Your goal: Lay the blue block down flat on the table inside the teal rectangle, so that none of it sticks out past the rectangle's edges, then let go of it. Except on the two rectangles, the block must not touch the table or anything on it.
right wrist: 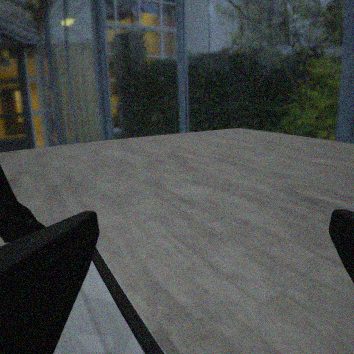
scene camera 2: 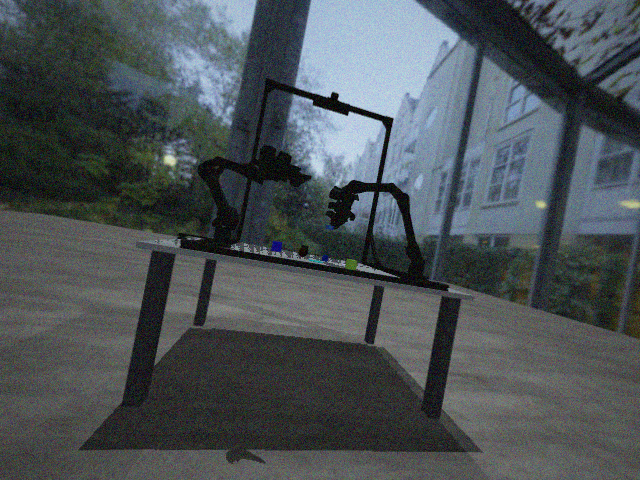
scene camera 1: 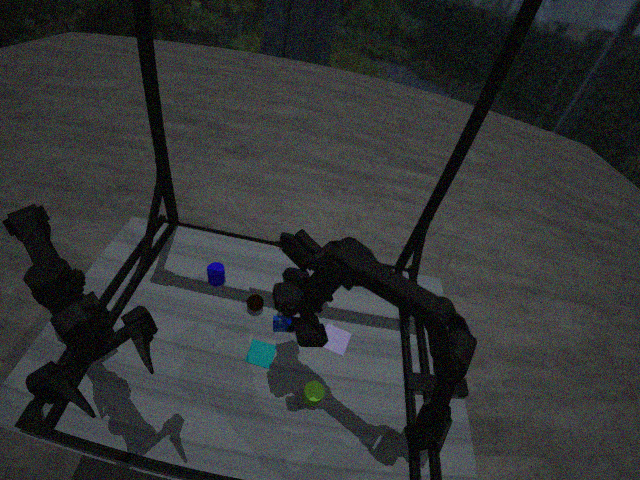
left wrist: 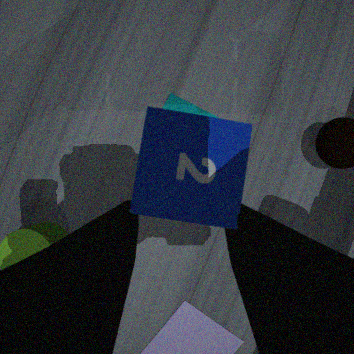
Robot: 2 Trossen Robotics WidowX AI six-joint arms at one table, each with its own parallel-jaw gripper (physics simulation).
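Frame: origin at the left arm's base, x up, y back, z right, level; millimetres.
Seen in the pictures: left gripper, fingertip midpoint: (scene camera 2: 332, 229) (scene camera 1: 286, 324) (left wrist: 181, 212); right gripper, fingertip midpoint: (right wrist: 214, 222) (scene camera 2: 306, 173) (scene camera 1: 123, 393); left arm's base, origin of the base link: (scene camera 2: 414, 277) (scene camera 1: 421, 436); right arm's base, origin of the base link: (scene camera 2: 220, 242).
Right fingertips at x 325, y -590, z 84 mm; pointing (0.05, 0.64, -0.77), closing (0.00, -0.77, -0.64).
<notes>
Offsets run from my right fingertips to a thing's top centre. "spot": to the spot under its first point.
The blue block @(dx -155, dy +253, dz +192 mm) (scene camera 1: 279, 324) (scene camera 2: 329, 227) (left wrist: 192, 167), marked "2", is held high above the table, its numbered face turned to the left wrist camera. My left gripper (scene camera 1: 293, 325) (scene camera 2: 333, 225) (left wrist: 181, 212) is shut on it. The teal rectangle @(spot: dx -343, dy +215, dz +200 mm) (scene camera 1: 261, 353) (scene camera 2: 316, 261) lies flat on the table. In the left wrist view a corner of the teal rectangle (left wrist: 184, 105) shows past the block's upper edge; the block hides the rest. My right gripper (scene camera 1: 123, 394) (scene camera 2: 305, 178) (right wrist: 214, 222) is open and empty, above the table's left side.
A lavender rectangle @(spot: dx -343, dy +442, dz +222 mm) (scene camera 1: 338, 339) (left wrist: 192, 330) lies right of the teal one in scene camera 1. A green object @(dx -300, dy +334, dz +69 mm) (scene camera 1: 314, 391) (scene camera 2: 351, 264) (left wrist: 22, 250), a dark brown one @(dx -294, dy +206, dz +352 mm) (scene camera 1: 254, 302) (scene camera 2: 303, 250) (left wrist: 340, 142), a blue cylinder @(dx -290, dy +87, dz +462 mm) (scene camera 1: 216, 273) (scene camera 2: 276, 246) and a small blue object @(dx -313, dy +309, dz +279 mm) (scene camera 2: 325, 257) stand around.
</notes>
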